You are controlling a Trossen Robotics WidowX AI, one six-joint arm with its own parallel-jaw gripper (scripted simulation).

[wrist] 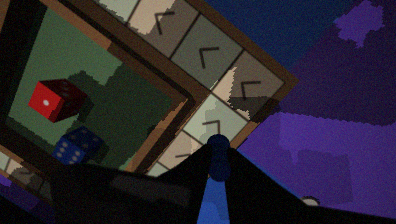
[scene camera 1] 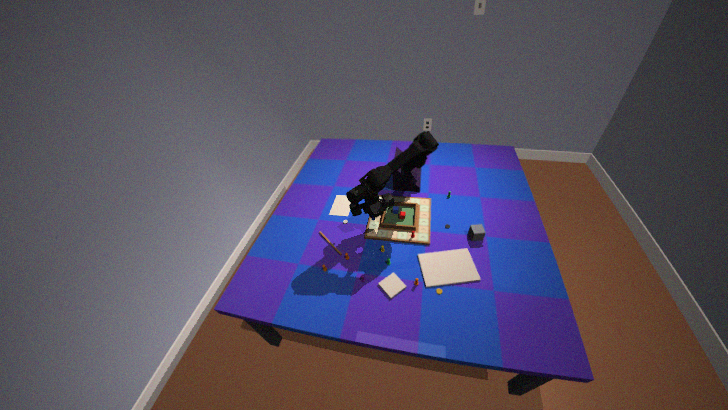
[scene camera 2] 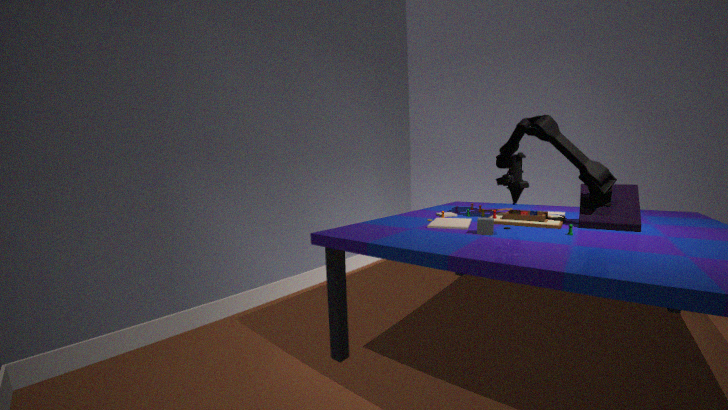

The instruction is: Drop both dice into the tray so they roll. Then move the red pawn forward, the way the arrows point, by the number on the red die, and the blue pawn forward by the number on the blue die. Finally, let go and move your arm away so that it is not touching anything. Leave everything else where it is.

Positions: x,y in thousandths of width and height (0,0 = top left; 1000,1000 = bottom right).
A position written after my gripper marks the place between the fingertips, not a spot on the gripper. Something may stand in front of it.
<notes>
My gripper (wrist: 552,681) holds a blue pawn (wrist: 554,761). Further things: a green tray (wrist: 309,484).
</notes>
